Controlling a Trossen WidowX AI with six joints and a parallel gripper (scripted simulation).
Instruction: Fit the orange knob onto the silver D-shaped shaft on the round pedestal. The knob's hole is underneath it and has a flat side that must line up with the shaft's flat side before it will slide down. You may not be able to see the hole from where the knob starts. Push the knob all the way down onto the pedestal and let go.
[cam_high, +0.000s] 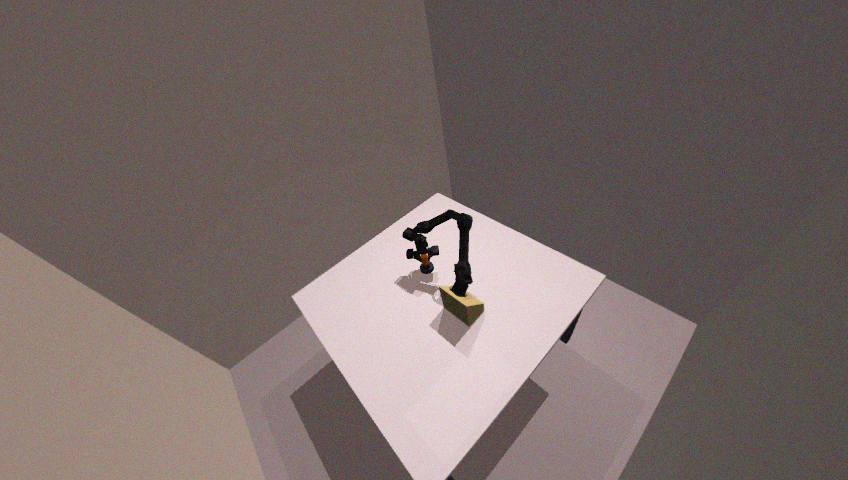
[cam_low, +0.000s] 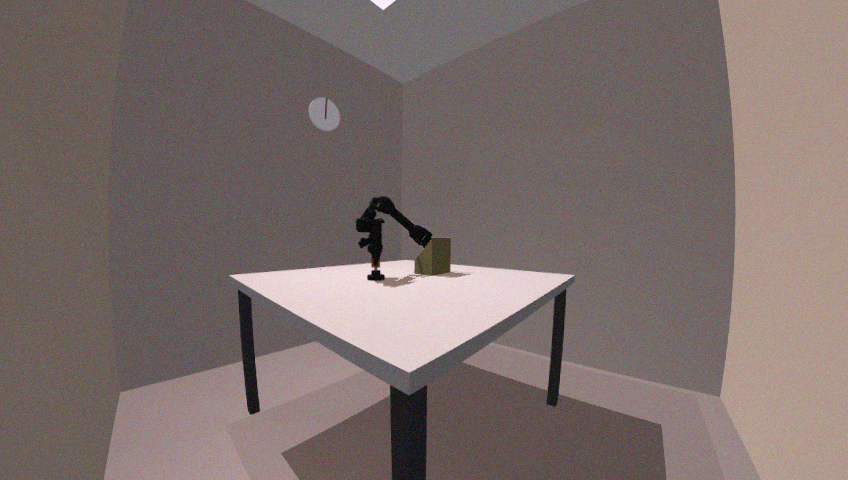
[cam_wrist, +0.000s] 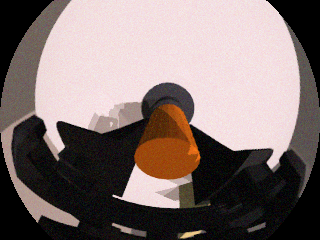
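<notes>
My gripper tip is now 4 cm above the round pedestal. From my gripper tip the other things lie so: orange knob (3 cm above).
</notes>
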